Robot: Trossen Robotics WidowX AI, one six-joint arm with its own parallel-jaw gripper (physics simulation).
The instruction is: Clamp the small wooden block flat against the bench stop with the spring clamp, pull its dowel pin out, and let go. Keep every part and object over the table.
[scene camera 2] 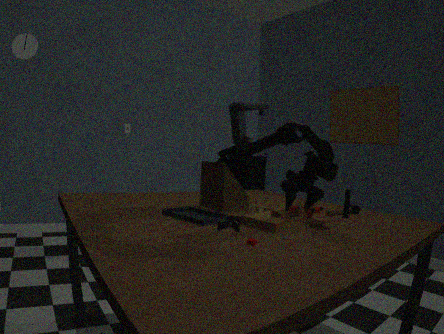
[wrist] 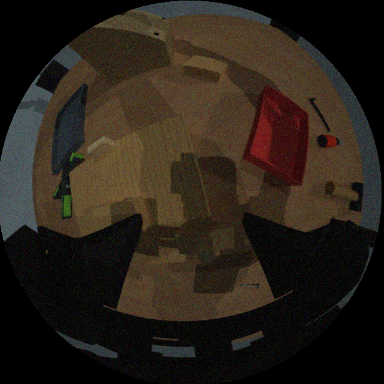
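Seen in the pictures: gripper, fingertip midpoint: point(scene camera 2: 295, 210); arm's base, link origin: point(scene camera 2: 216, 171).
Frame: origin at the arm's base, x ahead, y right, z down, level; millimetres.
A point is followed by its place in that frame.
Note:
My gripper point(scene camera 2: 298, 212) {x 384, y -85, z 113 mm} point(wrist: 193, 219) is open and empty, fingers pointing down above the near right part of the slatted wooden bench board point(scene camera 2: 274, 227) {x 448, y 94, z 139 mm} point(wrist: 125, 175). In the wrist view, a small square wooden block point(wrist: 222, 239) shows between and below the fingertips, in deep shadow by the board's right edge. Whether it touches the bench stop is too dark to tell, and I cannot make out its dowel pin clearly. The spring clamp point(scene camera 2: 229, 225) {x 316, y 168, z 152 mm} point(wrist: 66, 206), black with green grips, lies beside the board's left edge, apart from the gripper.
A dark blue tray point(scene camera 2: 175, 214) {x 140, y 274, z 143 mm} point(wrist: 71, 130) lies left, a red tray point(wrist: 304, 135) right. A large wooden box point(scene camera 2: 212, 185) {x 35, y 42, z 57 mm} point(wrist: 127, 55) and a wooden block point(wrist: 204, 68) stand behind. A mallet point(wrist: 342, 191), a red-orange cylinder point(wrist: 329, 141) and a thin black rod point(wrist: 320, 115) lie far right.

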